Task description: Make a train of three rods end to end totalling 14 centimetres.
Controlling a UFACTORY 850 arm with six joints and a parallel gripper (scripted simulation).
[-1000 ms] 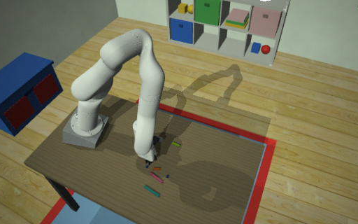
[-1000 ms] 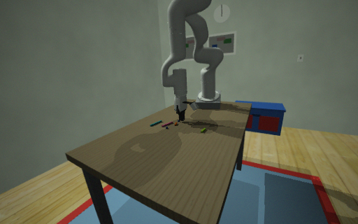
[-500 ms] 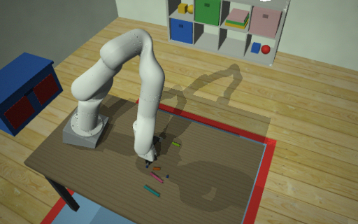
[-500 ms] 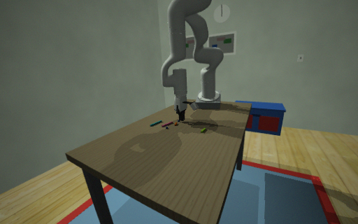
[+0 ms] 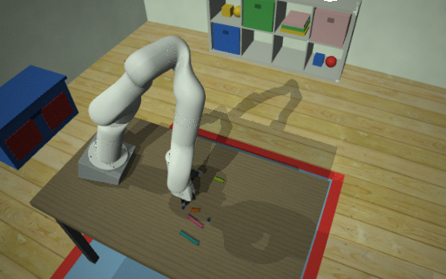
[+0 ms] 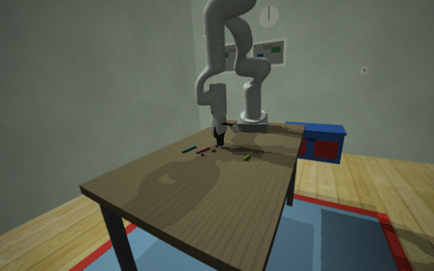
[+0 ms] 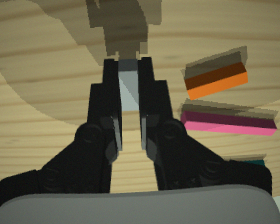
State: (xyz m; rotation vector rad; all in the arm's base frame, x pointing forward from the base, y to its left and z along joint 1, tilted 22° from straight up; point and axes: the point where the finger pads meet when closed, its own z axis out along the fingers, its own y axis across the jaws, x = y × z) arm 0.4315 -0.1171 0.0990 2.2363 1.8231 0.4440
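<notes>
The grey rod is 2 cm below my hand. Round my hand: pink rod: 8 cm to the right, 7 cm ahead, 3 cm below; then turquoise rod: 16 cm to the right, 7 cm ahead, 3 cm below; then orange rod: 5 cm ahead, 3 cm below, 2 cm to the right.
</notes>
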